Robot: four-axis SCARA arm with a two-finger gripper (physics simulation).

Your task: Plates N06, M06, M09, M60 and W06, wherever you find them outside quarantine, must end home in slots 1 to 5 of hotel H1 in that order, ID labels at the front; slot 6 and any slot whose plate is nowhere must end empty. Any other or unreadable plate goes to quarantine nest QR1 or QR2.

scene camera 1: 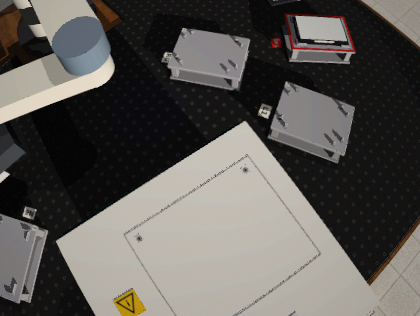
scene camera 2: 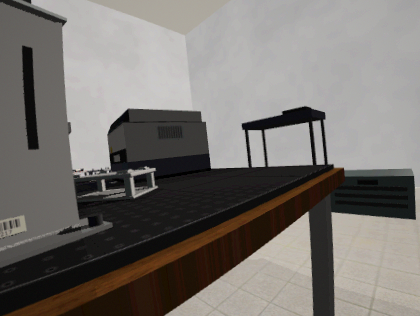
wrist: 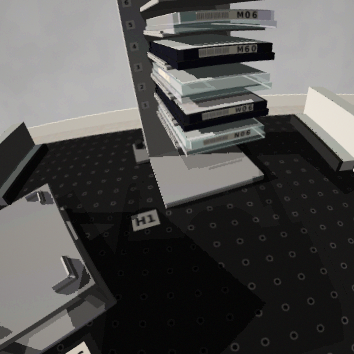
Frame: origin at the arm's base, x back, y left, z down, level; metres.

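Seen in the pictures: gripper, fingertip midpoint: (wrist: 162, 114).
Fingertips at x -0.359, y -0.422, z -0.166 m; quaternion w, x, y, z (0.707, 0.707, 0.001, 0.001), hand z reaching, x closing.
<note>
A point is followed by its place in that frame.
Hotel H1 (wrist: 159, 125) @(x -0.379, y -0.605, z -0.070 m) stands ahead in the wrist view, its tag on the table before it. From the bottom, slot 1 holds clear plate N06 (wrist: 225, 139) @(x -0.308, y -0.492, z -0.104 m), slot 2 dark plate W06 (wrist: 225, 114) @(x -0.309, y -0.492, z -0.130 m), slot 3 a clear plate (wrist: 215, 84) @(x -0.318, y -0.490, z -0.158 m) with no label showing on its front, slot 4 dark plate M60 (wrist: 220, 54) @(x -0.313, y -0.491, z -0.182 m), slot 5 clear plate M06 (wrist: 215, 19) @(x -0.316, y -0.491, z -0.208 m). Slot 6 is cut off by the top edge. My gripper (wrist: 162, 114) @(x -0.359, y -0.422, z -0.166 m) is open and empty, its fingers wide apart at the left and right of the view, this side of the hotel. A red-rimmed quarantine nest (scene camera 1: 352, 44) @(x -0.646, y 0.503, z -0.063 m) bears a light-topped plate (scene camera 1: 321, 28) @(x -0.569, y 0.465, z -0.077 m).
Three grey nests, one by the N6 tag (scene camera 1: 29, 212) @(x -0.457, y -0.326, z -0.013 m), one by the L1 tag (scene camera 1: 265, 111) @(x -0.622, y 0.220, z -0.013 m) and one at the upper middle (scene camera 1: 212, 52) @(x -0.451, y 0.216, z -0.063 m), bear no plates where visible. A large white housing (scene camera 1: 200, 260) @(x -0.791, y -0.095, z -0.264 m) fills the front. A grey tower (scene camera 2: 47, 100) @(x -0.393, y -0.633, z -0.157 m) and a boxy device (scene camera 2: 165, 140) @(x -0.779, y -0.243, z -0.149 m) stand on the table.
</note>
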